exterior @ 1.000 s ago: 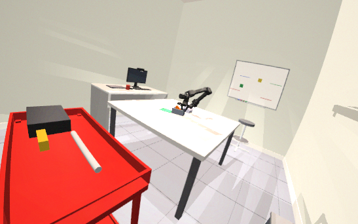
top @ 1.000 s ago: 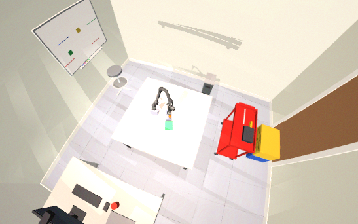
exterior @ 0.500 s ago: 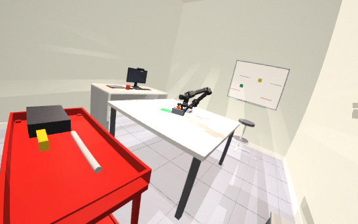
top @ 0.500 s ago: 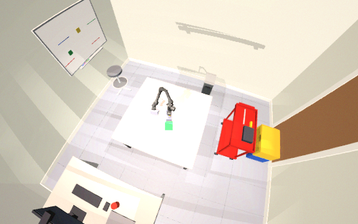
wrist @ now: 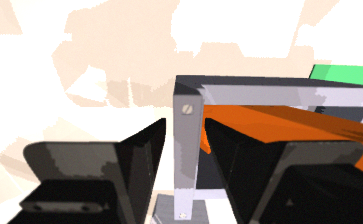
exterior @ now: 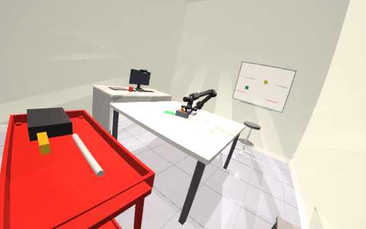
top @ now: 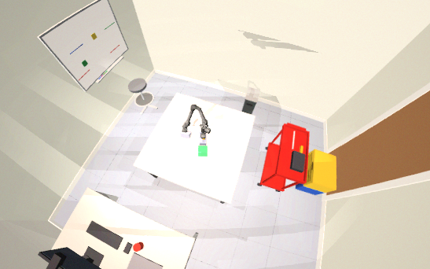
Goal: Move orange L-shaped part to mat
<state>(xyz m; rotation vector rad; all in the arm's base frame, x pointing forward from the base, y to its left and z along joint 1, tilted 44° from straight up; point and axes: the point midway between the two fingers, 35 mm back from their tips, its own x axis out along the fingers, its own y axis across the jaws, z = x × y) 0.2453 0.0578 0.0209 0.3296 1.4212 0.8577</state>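
Now: the orange L-shaped part 50 mm to the right of my gripper tip, 10 mm ahead of it and 10 mm above it. Also, from my gripper tip: green mat 210 mm to the right, 60 mm ahead, 50 mm below.
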